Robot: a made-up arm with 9 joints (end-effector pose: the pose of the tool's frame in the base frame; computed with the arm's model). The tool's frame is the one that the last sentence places. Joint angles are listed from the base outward.
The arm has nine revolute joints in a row. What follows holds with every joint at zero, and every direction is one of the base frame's.
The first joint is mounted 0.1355 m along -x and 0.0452 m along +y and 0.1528 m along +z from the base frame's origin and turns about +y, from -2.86 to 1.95 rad.
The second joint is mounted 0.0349 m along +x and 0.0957 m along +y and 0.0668 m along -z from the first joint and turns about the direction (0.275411, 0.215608, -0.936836), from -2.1 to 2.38 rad.
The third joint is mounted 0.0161 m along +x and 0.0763 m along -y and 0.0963 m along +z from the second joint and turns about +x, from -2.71 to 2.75 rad.
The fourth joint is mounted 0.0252 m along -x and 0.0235 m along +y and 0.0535 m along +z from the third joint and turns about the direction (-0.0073, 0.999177, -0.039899), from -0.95 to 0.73 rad.
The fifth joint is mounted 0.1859 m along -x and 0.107 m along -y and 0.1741 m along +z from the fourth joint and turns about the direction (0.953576, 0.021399, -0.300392), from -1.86 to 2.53 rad.
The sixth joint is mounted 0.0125 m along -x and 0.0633 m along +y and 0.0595 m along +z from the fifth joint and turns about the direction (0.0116, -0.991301, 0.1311), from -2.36 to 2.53 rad.
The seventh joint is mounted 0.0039 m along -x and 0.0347 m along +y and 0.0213 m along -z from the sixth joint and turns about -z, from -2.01 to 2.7 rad.
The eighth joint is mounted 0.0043 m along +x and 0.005 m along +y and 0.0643 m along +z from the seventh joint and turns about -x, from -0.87 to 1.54 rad.
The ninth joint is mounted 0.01 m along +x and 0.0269 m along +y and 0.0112 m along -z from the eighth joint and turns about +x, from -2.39 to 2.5 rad.
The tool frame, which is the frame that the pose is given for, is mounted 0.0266 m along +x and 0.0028 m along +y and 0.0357 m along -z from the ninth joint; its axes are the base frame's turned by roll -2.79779, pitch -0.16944 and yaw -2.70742 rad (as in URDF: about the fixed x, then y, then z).
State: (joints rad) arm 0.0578 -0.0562 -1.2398 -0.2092 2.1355 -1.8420 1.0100 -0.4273 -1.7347
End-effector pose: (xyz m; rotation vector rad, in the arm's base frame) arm -0.3125 0.2108 0.3964 1.2186 -0.5623 0.7291
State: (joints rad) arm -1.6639 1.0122 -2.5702 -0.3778 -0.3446 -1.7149 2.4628 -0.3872 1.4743
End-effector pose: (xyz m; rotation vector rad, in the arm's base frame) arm -0.1054 0.3757 0.1221 1.2919 -0.6124 -2.3937
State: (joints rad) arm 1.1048 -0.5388 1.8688 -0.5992 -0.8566 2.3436 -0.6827 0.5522 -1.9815
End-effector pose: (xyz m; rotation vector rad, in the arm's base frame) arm -0.2245 -0.0613 0.3519 -1.8202 -0.1111 2.0711
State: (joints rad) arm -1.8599 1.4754 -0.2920 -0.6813 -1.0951 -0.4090 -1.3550 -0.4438 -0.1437
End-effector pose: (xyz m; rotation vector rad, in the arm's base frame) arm -0.2042 0.3668 0.0632 -0.3704 2.5410 -0.4397
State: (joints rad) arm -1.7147 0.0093 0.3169 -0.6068 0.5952 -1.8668 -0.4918 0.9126 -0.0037
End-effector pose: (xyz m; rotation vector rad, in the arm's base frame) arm -0.2553 0.0105 -0.1424 -1.2625 1.3123 -1.5086
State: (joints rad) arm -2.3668 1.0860 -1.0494 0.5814 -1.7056 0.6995 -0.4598 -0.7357 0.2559
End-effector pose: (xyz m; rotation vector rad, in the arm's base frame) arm -0.3272 0.3111 -0.0176 -0.8614 2.5057 -1.1058
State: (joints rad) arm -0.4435 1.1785 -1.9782 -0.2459 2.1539 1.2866 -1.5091 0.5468 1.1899
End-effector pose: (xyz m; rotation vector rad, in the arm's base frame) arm -0.0602 0.4043 0.3790 -0.5635 2.1126 -1.3866
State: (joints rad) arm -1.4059 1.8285 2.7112 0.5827 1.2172 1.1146 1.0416 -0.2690 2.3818
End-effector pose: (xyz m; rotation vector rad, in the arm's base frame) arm 0.2291 0.3899 0.0606 -0.6755 1.3388 -0.1412
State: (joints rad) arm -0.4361 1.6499 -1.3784 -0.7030 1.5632 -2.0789 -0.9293 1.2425 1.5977
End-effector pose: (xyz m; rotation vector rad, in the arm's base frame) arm -0.1863 0.3114 0.4964 0.8499 -1.4042 -2.6331
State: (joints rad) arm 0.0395 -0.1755 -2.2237 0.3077 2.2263 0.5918 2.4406 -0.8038 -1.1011
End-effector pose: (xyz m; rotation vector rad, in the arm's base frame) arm -0.3187 0.3780 0.0997 2.1882 1.5210 1.2539
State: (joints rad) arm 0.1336 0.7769 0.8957 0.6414 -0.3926 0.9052 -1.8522 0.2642 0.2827
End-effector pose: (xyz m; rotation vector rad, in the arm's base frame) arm -0.3276 -0.0805 0.4089 -1.5480 1.5133 -0.4696
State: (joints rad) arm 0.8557 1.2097 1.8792 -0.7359 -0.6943 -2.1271 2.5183 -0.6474 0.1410
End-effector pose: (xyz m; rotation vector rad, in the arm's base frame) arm -0.2324 0.3109 0.3422 -1.2220 0.3618 0.1121
